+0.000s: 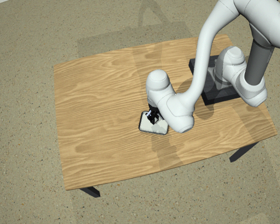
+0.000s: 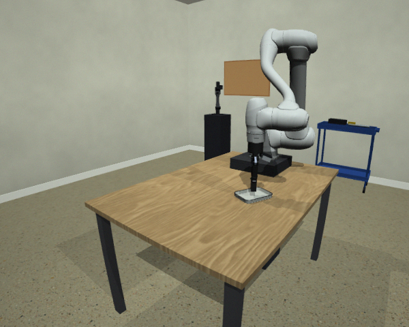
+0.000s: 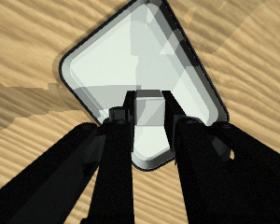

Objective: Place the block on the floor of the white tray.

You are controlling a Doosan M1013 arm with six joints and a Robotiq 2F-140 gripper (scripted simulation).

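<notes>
My gripper is now 60 mm above the white tray. The rest, counted from my hand: block 20 mm below.
</notes>
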